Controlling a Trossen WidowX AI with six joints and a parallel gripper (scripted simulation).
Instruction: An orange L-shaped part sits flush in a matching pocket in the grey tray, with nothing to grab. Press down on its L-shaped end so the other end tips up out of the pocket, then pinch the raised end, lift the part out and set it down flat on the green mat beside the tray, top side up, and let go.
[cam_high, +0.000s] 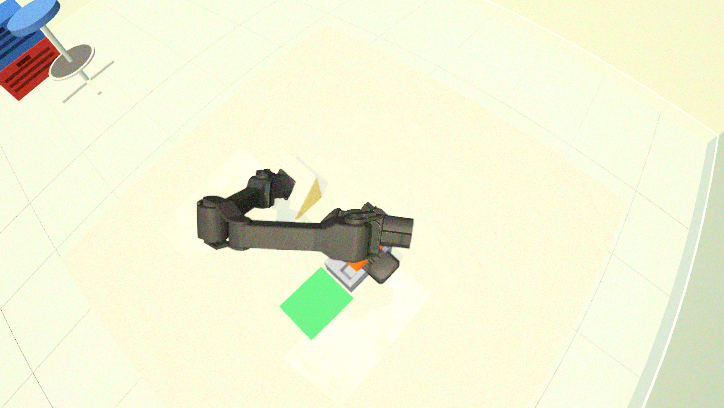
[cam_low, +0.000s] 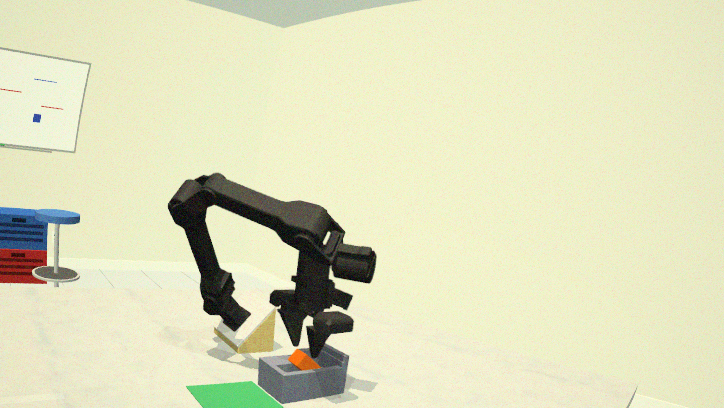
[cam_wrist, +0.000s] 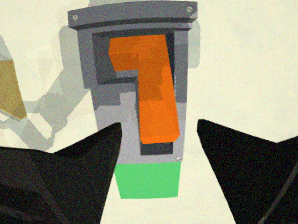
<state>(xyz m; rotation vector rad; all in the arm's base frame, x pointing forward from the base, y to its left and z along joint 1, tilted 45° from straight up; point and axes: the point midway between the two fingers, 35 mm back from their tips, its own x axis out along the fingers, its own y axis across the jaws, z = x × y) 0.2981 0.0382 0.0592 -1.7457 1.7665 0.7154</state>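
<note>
Now: gripper tip 6 cm above the orange L-shaped part, 4 cm to the right of it and 2 cm past it. The rest, counted from my gripper tip: green mat: 14 cm to the right, 11 cm below, 2 cm behind.
</note>
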